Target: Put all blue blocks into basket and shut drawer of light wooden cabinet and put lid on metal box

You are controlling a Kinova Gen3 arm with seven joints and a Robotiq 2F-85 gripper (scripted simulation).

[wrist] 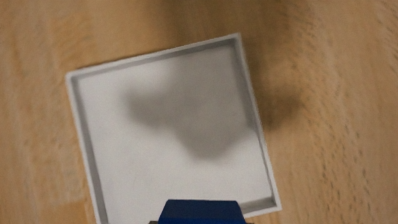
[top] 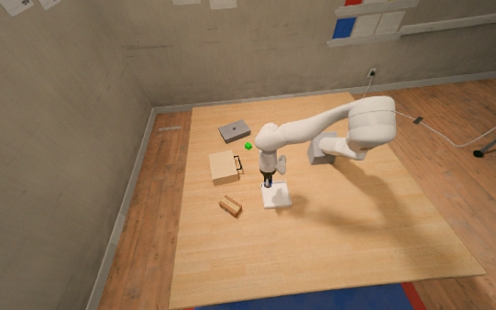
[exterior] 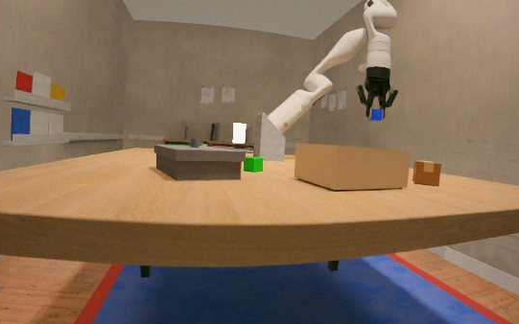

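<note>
My hand is 170 mm above the white basket, 50 mm past it and 10 mm to the left of it. Round my hand: brown cardboard box: 200 mm ahead, 150 mm below, 10 mm to the left; red block: 180 mm ahead, 170 mm below, 30 mm to the left; drawer: 240 mm to the right, 190 mm ahead, 150 mm below.
</note>
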